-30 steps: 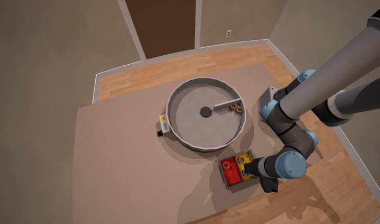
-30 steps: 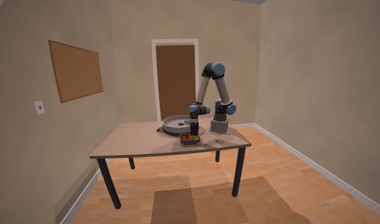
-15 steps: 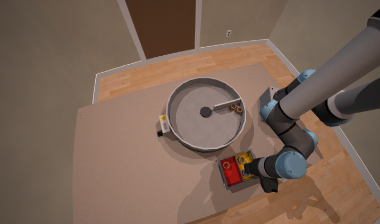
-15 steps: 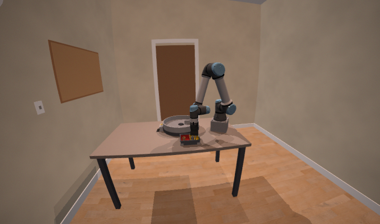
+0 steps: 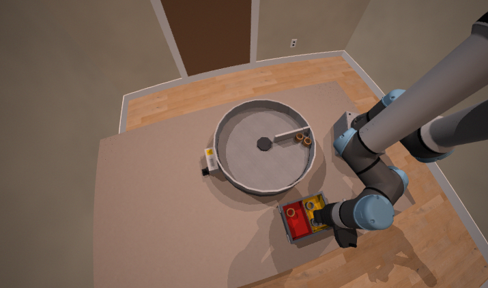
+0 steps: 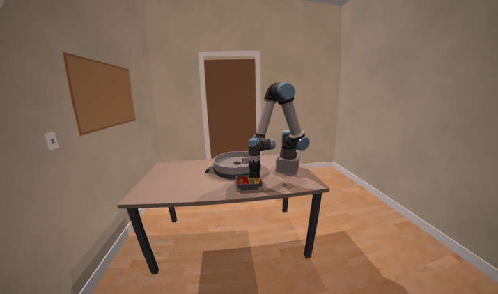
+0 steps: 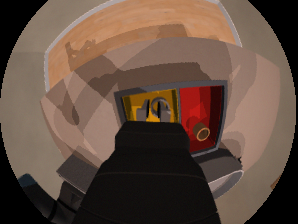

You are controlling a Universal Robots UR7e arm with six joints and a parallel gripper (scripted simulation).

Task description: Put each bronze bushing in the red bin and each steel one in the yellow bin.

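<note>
Right now my hand is 40 mm short of the red bin and 40 mm to the left of it. The rest, counted from my hand: turntable: 110 mm ahead, 370 mm to the right, 20 mm above.
</note>
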